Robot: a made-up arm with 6 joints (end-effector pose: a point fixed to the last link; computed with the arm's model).
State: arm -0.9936 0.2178 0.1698 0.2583 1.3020 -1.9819
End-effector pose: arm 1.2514 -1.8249 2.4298 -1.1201 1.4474 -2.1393
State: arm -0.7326 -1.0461 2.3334 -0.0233 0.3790 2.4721
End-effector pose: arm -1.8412 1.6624 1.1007 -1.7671 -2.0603 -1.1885
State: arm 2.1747 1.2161 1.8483 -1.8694 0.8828 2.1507
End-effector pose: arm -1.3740 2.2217 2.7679 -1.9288 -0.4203 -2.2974
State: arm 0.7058 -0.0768 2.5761 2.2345 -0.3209 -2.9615
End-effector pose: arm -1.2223 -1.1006 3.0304 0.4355 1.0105 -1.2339
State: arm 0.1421 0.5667 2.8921 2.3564 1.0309 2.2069
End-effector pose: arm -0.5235 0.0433 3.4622 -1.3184 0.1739 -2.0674
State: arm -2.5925 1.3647 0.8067 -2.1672 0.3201 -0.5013
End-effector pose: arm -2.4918 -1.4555 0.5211 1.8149 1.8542 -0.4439
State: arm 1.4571 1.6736 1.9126 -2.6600 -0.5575 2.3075
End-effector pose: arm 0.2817 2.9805 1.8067 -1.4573 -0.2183 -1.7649
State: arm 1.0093 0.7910 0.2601 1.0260 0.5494 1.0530
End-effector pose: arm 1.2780 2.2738 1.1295 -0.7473 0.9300 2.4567
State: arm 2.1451 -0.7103 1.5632 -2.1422 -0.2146 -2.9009
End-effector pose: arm 0.9240 -1.5285 3.3602 -0.6996 2.0940 -1.6432
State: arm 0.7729 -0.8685 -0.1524 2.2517 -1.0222 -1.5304
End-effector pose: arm 0.5617 0.3779 3.2123 0.6281 -1.4265 1.6530
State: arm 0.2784 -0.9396 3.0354 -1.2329 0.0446 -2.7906
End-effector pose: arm -1.7536 -0.4955 0.3092 -0.5807 -2.6972 -0.8756
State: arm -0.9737 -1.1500 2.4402 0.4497 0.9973 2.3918
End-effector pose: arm -1.2005 1.9054 0.6122 1.2000 1.6522 1.3115
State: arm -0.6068 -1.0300 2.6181 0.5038 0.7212 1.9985
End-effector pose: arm -1.7638 1.3119 0.6438 1.4510 1.9181 1.4105
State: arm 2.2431 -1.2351 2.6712 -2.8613 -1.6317 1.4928
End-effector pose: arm 1.0368 -1.4114 0.1682 2.4217 1.6617 -0.1284
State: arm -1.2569 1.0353 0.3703 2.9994 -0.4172 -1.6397
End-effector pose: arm 0.7778 -2.5585 0.7438 0.7850 0.1761 -0.0125
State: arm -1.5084 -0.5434 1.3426 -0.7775 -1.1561 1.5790
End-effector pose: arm 0.0609 0.8602 3.8051 -0.2687 0.2497 0.4563
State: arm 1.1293 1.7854 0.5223 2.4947 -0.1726 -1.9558
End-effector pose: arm 0.8115 1.6895 -0.7366 1.1447 1.5973 1.3441
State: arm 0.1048 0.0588 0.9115 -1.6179 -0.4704 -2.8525
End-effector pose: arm 1.3665 0.2337 3.7574 -0.7891 -0.0013 1.4388
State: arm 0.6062 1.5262 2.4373 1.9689 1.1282 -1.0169
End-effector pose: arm 1.7821 1.4572 2.7632 -0.2263 0.5883 2.8031
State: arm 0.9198 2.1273 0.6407 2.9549 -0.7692 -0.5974
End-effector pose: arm 0.8874 1.1397 -1.0924 -0.9594 1.6518 1.5967
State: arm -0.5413 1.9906 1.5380 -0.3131 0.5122 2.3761
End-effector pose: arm 2.4911 -1.5264 0.2175 0.0603 0.8200 0.3719
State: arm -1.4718 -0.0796 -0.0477 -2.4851 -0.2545 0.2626
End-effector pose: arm 0.2011 -2.0264 2.4458 -0.5463 2.4073 -1.0260
